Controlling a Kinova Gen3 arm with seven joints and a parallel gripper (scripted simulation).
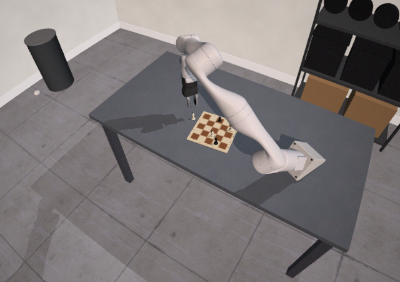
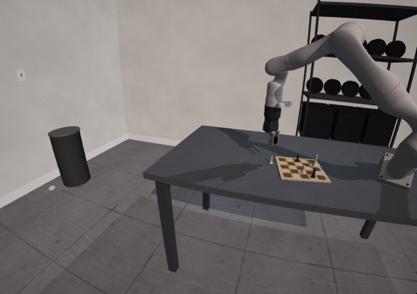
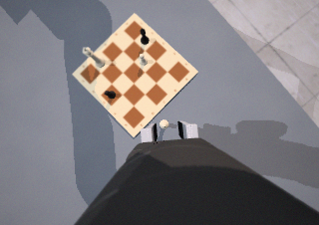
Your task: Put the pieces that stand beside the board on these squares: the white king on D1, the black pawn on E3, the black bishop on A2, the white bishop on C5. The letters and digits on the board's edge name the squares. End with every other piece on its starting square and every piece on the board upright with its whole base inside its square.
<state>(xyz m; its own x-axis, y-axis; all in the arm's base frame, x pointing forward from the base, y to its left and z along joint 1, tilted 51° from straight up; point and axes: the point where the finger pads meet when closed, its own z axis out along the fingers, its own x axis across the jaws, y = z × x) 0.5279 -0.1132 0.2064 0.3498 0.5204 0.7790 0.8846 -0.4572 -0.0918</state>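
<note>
Right now the white bishop is 10 cm below my hand. From my hand the other things lie so: chessboard 14 cm behind, 1 cm to the right, 12 cm below; black pawn 12 cm behind, 8 cm to the right, 10 cm below; black bishop 21 cm behind, 5 cm to the left, 9 cm below.
</note>
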